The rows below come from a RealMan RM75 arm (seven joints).
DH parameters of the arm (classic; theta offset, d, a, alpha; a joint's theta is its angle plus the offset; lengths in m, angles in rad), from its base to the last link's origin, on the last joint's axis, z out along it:
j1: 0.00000 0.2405 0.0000 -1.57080
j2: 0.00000 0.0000 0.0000 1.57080
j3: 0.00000 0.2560 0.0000 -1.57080
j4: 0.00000 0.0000 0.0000 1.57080
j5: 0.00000 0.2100 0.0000 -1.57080
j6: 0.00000 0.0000 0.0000 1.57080
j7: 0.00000 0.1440 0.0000 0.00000
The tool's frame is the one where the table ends.
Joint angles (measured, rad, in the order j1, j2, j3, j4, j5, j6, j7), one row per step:
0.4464 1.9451 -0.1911 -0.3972 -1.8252 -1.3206 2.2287
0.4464 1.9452 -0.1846 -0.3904 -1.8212 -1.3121 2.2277
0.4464 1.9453 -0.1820 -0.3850 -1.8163 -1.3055 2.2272
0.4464 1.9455 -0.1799 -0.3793 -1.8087 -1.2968 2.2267
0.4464 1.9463 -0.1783 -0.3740 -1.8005 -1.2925 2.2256
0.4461 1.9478 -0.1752 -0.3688 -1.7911 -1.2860 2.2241
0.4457 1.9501 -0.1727 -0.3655 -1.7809 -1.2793 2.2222
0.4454 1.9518 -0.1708 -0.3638 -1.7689 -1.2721 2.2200
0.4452 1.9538 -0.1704 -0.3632 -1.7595 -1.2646 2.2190
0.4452 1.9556 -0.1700 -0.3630 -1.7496 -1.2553 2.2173
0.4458 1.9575 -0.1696 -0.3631 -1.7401 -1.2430 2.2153
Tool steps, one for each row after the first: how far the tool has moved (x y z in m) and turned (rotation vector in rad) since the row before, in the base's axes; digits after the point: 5 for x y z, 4 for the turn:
0.00140 0.00011 -0.00018 0.0076 0.0066 -0.0108
0.00088 0.00018 -0.00029 0.0052 0.0054 -0.0077
0.00105 0.00036 -0.00011 0.0074 0.0062 -0.0095
0.00033 0.00020 -0.00036 0.0066 0.0075 -0.0050
0.00072 0.00015 -0.00029 0.0091 0.0081 -0.0078
0.00065 0.00020 -0.00019 0.0099 0.0069 -0.0076
0.00073 0.00043 0.00065 0.0121 0.0053 -0.0075
0.00068 0.00040 0.00024 0.0087 0.0038 -0.0074
0.00090 0.00056 0.00052 0.0097 0.0023 -0.0086
0.00113 0.00084 0.00052 0.0099 0.0009 -0.0108

